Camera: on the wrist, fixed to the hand. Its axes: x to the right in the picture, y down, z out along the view.
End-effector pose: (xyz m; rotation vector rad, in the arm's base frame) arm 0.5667 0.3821 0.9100 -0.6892 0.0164 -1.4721
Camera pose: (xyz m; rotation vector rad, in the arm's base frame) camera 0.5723 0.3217 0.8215 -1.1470 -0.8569 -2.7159
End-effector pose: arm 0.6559 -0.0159 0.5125 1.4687 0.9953 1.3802
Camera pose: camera 0.5628 -0.0043 0.5645 0.4801 1.2549 0.0692
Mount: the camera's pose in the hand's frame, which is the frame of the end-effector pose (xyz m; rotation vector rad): 0.0207 0.0467 -0.0944 -0.1233 -0.3657 -1.4881
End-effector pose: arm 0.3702 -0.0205 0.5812 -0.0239 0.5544 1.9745
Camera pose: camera 0.2995 -0.0564 0.5089 -0.1123 0.0562 0.5205
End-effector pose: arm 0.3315 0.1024 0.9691 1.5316 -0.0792 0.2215
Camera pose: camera 0.3345 0.1994 1.0149 1.1476 0.7281 -1.2110
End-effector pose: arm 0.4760 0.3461 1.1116 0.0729 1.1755 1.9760
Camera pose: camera 0.3934 0.2823 1.0868 -0.3853 0.5040 0.6418
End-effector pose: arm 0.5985 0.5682 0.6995 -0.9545 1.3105 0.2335
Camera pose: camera 0.5077 0.5232 0.6640 -1.6465 0.0341 -0.6442
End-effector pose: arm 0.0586 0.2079 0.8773 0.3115 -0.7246 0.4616
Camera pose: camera 0.1015 0.2941 0.8300 0.7231 -0.6810 -1.0684
